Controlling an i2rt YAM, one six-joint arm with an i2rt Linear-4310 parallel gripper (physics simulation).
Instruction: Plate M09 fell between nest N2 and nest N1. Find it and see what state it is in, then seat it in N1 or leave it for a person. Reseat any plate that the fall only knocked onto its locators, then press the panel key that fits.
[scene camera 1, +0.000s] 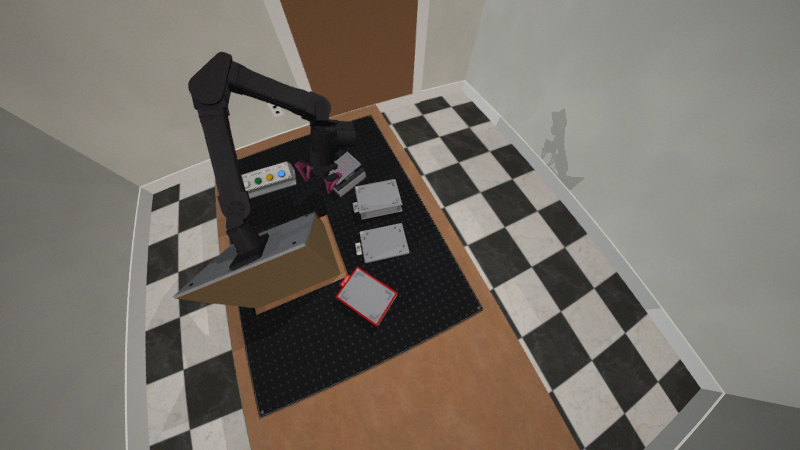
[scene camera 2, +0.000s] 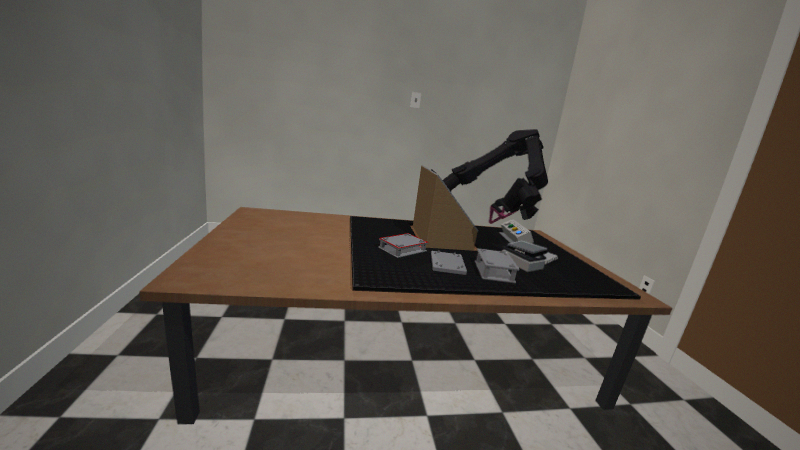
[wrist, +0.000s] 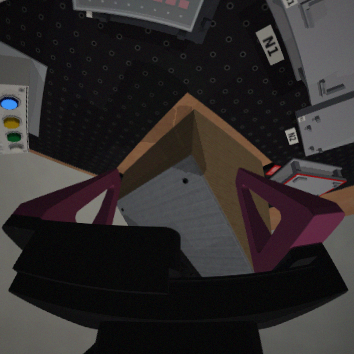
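Note:
My gripper is open and empty above the mat, between the key panel and the fallen plate. The plate, with a dark skirt and pinkish wells, rests on a grey block. Its M09 label cannot be read here. Nest N1 is a raised grey platform with corner brackets. Nest N2 is low, with small pins. The panel has blue, yellow and green keys.
A red-edged platform stands beyond N2. The arm's wedge-shaped base rises beside the nests. A flat white piece lies behind the grey block. A black mat covers part of the table.

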